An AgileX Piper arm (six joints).
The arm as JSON. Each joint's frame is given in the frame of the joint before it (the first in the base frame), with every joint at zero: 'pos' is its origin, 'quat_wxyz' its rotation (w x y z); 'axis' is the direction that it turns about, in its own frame. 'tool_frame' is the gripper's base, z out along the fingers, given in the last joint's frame.
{
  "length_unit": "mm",
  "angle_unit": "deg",
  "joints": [
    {
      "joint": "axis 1",
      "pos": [
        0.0,
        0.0,
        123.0
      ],
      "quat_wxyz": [
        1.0,
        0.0,
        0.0,
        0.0
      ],
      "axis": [
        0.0,
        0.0,
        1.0
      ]
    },
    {
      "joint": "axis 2",
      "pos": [
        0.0,
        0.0,
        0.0
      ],
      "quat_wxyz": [
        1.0,
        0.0,
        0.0,
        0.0
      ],
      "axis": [
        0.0,
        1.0,
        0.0
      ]
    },
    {
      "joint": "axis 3",
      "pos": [
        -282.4,
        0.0,
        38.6
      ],
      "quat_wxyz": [
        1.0,
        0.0,
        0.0,
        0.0
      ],
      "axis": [
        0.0,
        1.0,
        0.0
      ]
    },
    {
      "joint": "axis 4",
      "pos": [
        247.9,
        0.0,
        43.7
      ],
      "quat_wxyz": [
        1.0,
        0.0,
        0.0,
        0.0
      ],
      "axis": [
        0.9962,
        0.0,
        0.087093
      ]
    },
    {
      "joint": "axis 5",
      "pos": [
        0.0,
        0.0,
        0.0
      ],
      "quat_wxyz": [
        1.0,
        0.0,
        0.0,
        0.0
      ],
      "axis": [
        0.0,
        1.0,
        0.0
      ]
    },
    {
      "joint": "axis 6",
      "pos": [
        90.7,
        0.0,
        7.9
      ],
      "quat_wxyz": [
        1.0,
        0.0,
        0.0,
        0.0
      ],
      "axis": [
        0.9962,
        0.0,
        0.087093
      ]
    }
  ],
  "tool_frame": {
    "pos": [
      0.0,
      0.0,
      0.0
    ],
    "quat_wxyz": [
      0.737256,
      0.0,
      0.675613,
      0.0
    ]
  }
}
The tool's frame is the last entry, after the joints.
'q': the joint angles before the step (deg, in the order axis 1, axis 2, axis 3, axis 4, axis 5, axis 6). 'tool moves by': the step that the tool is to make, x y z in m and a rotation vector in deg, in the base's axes. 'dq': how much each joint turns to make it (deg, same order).
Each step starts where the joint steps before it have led.
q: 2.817 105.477 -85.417 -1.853 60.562 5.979
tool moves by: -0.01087 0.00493 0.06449 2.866 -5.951 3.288
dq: 0.000 -5.063 -6.980 3.840 5.959 -4.069
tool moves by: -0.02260 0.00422 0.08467 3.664 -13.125 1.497
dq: 0.000 -6.144 -9.336 3.571 2.263 -1.183
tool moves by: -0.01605 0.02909 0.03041 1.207 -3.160 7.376
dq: 4.418 -1.346 -4.970 2.476 3.350 -2.355
